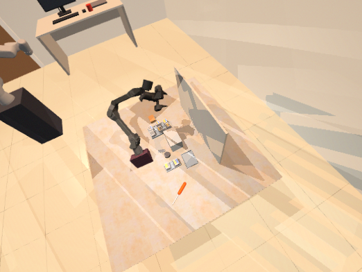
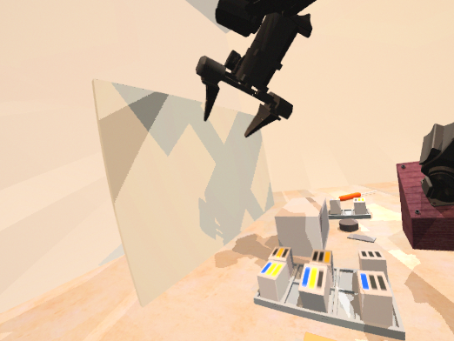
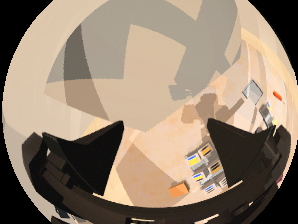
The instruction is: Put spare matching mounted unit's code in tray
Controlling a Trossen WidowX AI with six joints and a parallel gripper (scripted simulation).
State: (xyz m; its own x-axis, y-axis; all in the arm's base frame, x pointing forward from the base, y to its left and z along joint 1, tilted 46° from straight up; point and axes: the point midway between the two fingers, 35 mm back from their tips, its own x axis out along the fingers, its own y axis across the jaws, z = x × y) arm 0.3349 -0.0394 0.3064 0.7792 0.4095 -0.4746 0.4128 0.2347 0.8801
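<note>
My gripper tip is 220 mm past the spare block, 360 mm to the left of it and 270 mm above it. Round my gripper tip: black puck 180 mm behind, 260 mm to the right, 300 mm below; then mounted unit 80 mm behind, 170 mm to the right, 260 mm below; then reflective panel 160 mm ahead, 180 mm to the right, 90 mm below.
</note>
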